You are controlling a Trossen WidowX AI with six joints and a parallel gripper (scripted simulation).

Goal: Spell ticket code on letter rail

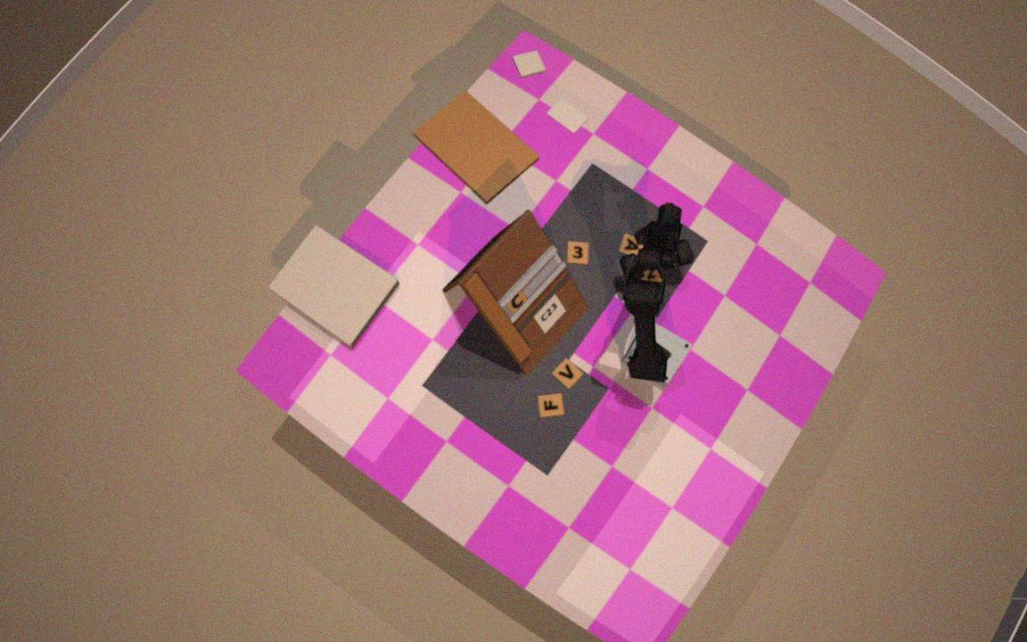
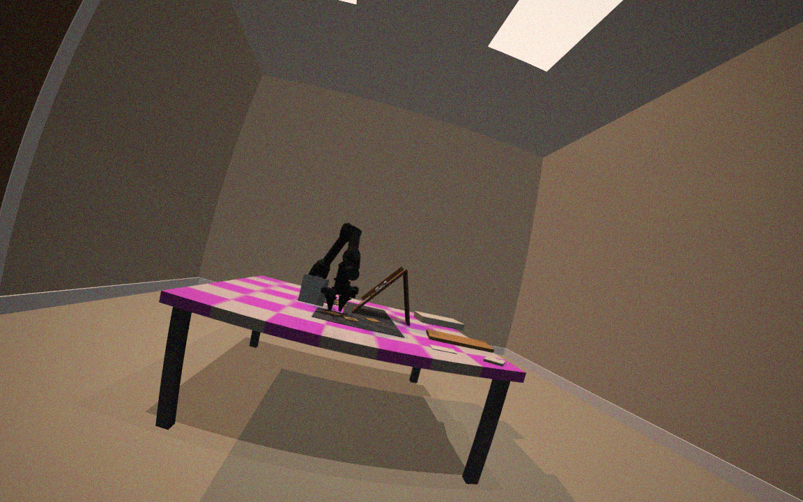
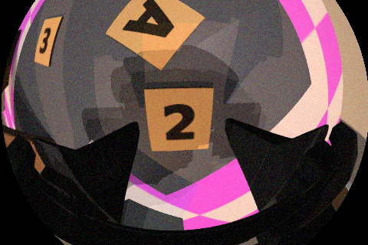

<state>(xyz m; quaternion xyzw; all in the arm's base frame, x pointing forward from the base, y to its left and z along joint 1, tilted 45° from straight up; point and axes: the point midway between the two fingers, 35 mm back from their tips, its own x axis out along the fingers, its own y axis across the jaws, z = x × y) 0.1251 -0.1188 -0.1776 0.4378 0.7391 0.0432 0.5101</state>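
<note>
Now: gripper tip 10 mm above the 2 tile. The rest, counted from my gripper tip: white ticket 270 mm to the left, 150 mm ahead, 60 mm above; 3 tile 180 mm ahead, 70 mm to the left, 10 mm below; v tile 350 mm to the left, 20 mm ahead, 10 mm below.
</note>
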